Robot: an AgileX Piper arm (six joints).
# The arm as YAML. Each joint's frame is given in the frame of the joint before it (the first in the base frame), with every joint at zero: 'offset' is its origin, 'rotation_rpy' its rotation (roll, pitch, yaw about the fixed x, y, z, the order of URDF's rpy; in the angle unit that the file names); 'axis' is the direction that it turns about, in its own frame. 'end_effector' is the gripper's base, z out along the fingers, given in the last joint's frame.
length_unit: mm
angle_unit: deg
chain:
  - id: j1
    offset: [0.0, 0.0, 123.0]
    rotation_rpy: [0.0, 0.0, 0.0]
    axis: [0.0, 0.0, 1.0]
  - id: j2
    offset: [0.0, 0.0, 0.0]
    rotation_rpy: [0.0, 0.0, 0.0]
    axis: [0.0, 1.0, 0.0]
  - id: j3
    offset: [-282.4, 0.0, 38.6]
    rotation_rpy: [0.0, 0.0, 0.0]
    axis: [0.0, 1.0, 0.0]
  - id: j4
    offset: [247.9, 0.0, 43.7]
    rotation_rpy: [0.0, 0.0, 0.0]
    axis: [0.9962, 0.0, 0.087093]
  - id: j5
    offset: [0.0, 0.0, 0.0]
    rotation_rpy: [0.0, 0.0, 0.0]
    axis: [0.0, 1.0, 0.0]
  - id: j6
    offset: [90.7, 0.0, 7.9]
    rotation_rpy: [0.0, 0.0, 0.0]
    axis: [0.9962, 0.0, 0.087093]
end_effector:
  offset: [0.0, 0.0, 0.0]
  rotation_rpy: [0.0, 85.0, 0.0]
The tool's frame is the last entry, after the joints.
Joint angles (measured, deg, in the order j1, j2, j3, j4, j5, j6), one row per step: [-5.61 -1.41 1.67 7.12 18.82 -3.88]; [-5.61 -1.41 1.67 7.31 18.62 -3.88]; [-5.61 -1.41 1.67 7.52 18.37 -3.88]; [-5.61 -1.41 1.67 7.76 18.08 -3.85]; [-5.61 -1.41 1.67 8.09 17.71 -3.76]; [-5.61 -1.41 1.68 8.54 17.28 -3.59]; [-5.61 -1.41 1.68 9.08 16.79 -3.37]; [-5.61 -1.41 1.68 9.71 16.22 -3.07]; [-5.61 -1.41 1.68 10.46 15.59 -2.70]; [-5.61 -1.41 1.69 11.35 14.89 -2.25]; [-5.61 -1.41 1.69 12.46 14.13 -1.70]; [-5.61 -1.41 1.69 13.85 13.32 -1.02]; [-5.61 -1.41 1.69 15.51 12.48 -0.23]
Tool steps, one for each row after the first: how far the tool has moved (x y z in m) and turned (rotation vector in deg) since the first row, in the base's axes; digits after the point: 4 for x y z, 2 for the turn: [0.0001 0.0001 0.0003 0.17 -0.22 -0.01]; [0.0002 0.0001 0.0007 0.36 -0.48 -0.02]; [0.0003 0.0001 0.0012 0.60 -0.80 -0.05]; [0.0004 0.0002 0.0018 0.98 -1.20 -0.09]; [0.0006 0.0003 0.0024 1.56 -1.66 -0.16]; [0.0008 0.0004 0.0032 2.27 -2.21 -0.24]; [0.0010 0.0006 0.0041 3.14 -2.85 -0.34]; [0.0012 0.0007 0.0051 4.19 -3.56 -0.47]; [0.0014 0.0008 0.0062 5.46 -4.34 -0.62]; [0.0016 0.0010 0.0075 7.04 -5.21 -0.79]; [0.0018 0.0012 0.0088 9.03 -6.16 -0.99]; [0.0020 0.0014 0.0103 11.39 -7.16 -1.23]
